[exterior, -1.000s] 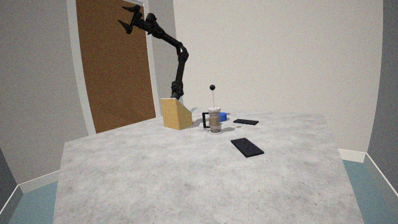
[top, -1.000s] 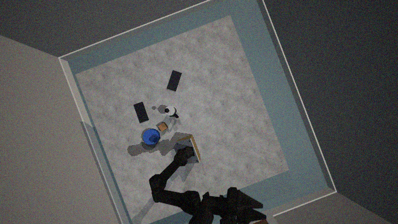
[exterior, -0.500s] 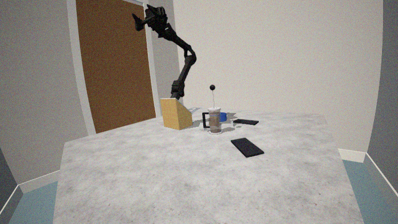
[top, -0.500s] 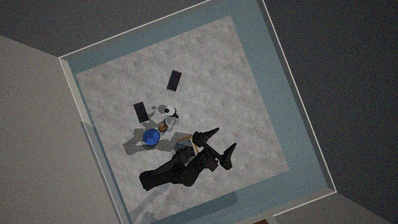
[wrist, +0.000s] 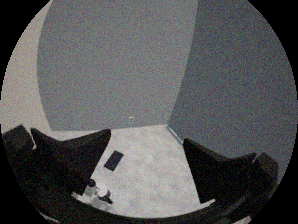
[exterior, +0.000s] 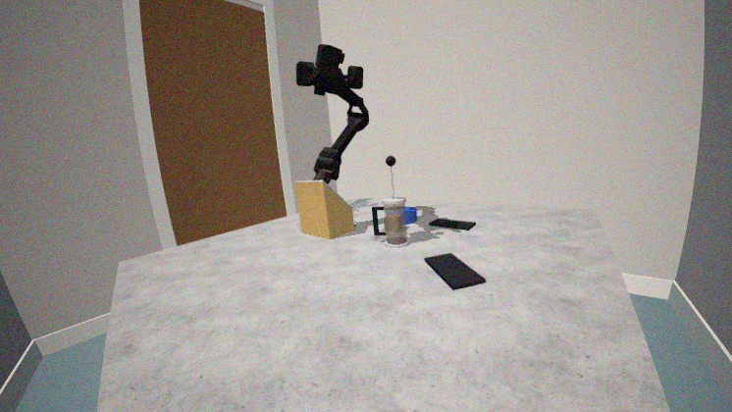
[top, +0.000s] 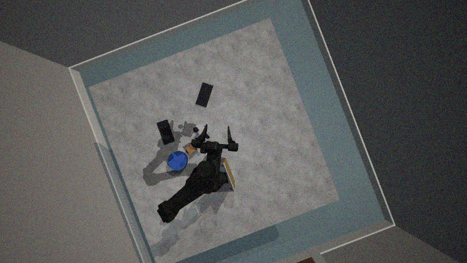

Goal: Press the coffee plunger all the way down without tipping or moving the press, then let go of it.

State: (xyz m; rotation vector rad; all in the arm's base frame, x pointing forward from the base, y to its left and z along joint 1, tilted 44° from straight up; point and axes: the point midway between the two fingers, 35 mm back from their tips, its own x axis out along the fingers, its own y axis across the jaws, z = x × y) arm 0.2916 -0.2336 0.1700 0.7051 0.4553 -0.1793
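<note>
Right now my gripper tip is 130 mm to the right of the coffee press and 360 mm above it.
</note>
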